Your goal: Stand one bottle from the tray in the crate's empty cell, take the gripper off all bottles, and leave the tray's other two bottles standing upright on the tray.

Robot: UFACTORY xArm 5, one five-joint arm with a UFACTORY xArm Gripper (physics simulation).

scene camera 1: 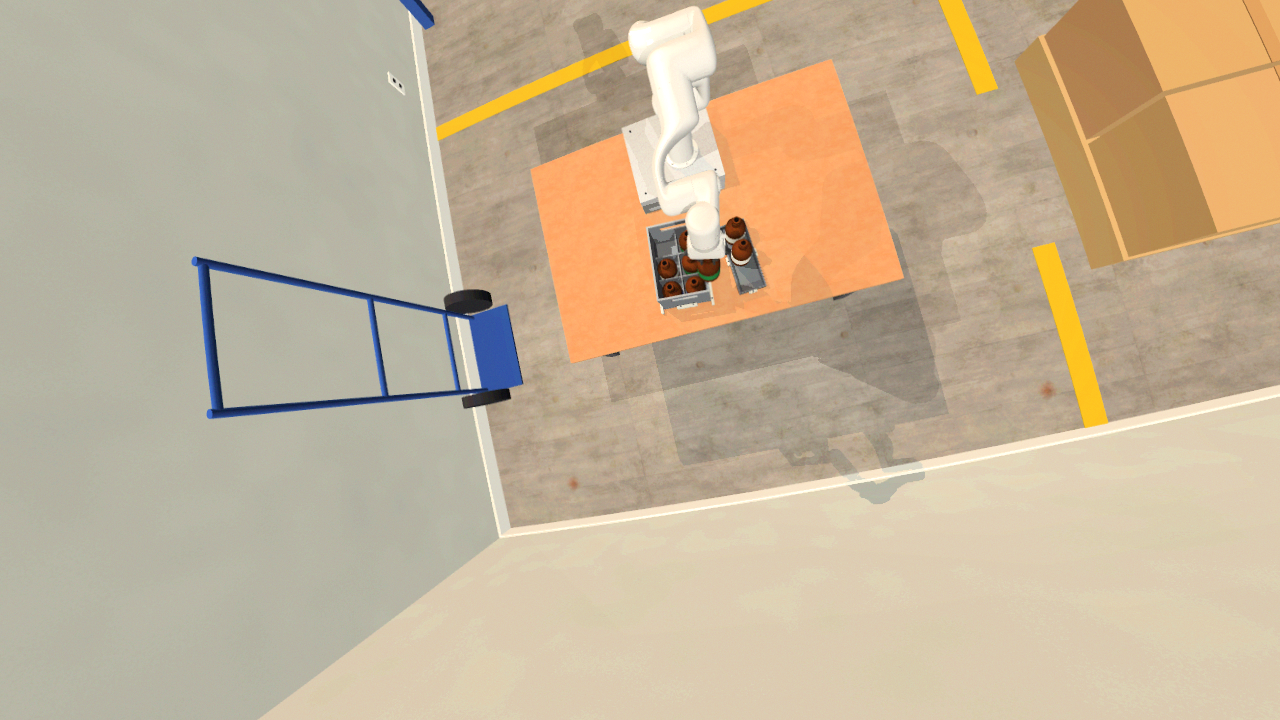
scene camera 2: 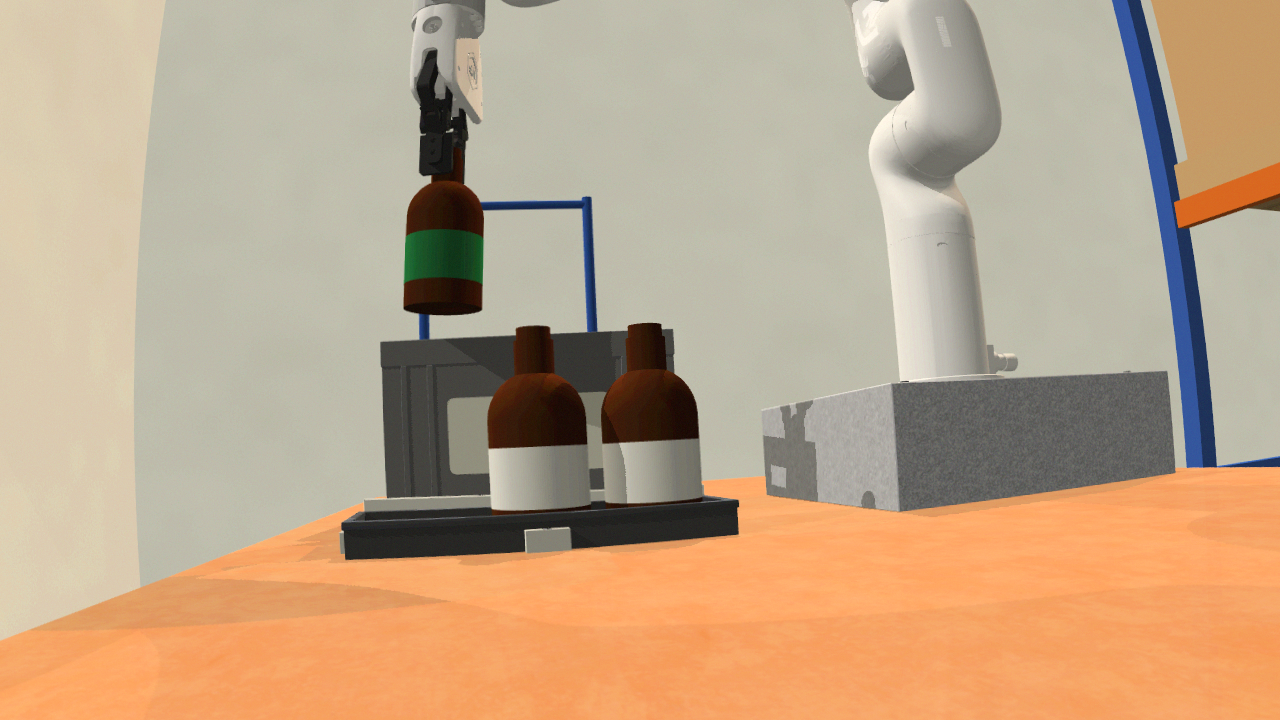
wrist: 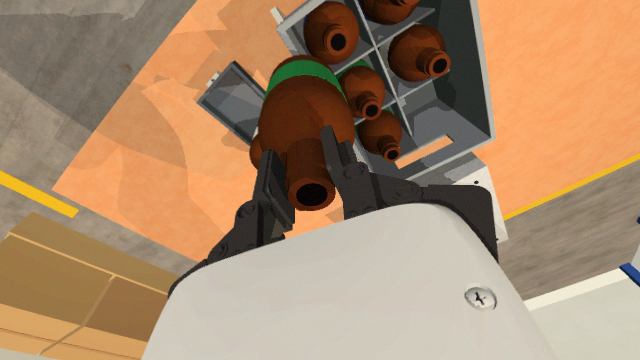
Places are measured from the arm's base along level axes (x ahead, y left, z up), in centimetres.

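Pixels of known places: gripper, fingertip midpoint: [scene camera 1: 708,260] [scene camera 2: 442,180] [wrist: 306,156]; arm's base at its link origin: [scene camera 1: 681,153] [scene camera 2: 945,390].
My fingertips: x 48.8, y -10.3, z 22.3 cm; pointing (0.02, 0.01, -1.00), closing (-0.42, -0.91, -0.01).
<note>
Ahead of a thing's pixels: the offset from my fingertips to its top centre. "pt": to the spot under its first point. Level surfaces: height alone.
My gripper [scene camera 2: 447,161] [wrist: 306,156] is shut on the neck of a brown bottle with a green label @(dx -0.3, dy +0.1, dz +3.0 cm) [scene camera 1: 708,268] [scene camera 2: 443,255] [wrist: 305,110]. The bottle hangs about upright, above rim height, over the crate's tray side in scene camera 1. The grey crate @(dx -9.9, dy -7.7, dz -15.1 cm) [scene camera 2: 411,420] [wrist: 483,65] holds several brown bottles. Its empty cell @(pt dx -23.8, dy -9.5, dz -30.5 cm) [scene camera 1: 663,241] [wrist: 430,117] is at the base end, on the side away from the tray. Two white-labelled bottles @(dx -5.0, dy +14.8, dz -16.6 cm) [scene camera 2: 537,420] @(dx -13.5, dy +16.1, dz -16.6 cm) [scene camera 2: 651,411] stand upright on the dark tray @(dx -4.7, dy +15.0, dz -30.0 cm) [scene camera 1: 750,282] [scene camera 2: 626,530] [wrist: 230,100]. The held bottle mostly hides them in the wrist view.
Crate bottles @(dx -0.1, dy -5.8, dz -16.3 cm) [wrist: 331,32] @(dx -10.8, dy -12.4, dz -16.3 cm) [wrist: 419,52] @(dx -9.0, dy -3.3, dz -16.3 cm) [wrist: 362,92] @(dx -16.8, dy -1.0, dz -16.3 cm) [wrist: 380,132] have necks close to the crate's dividers. The robot's grey base block [scene camera 2: 1029,438] stands beside the crate and tray on the orange table @(dz -32.6 cm) [scene camera 1: 805,161]. A blue hand truck [scene camera 1: 496,347] stands off the table.
</note>
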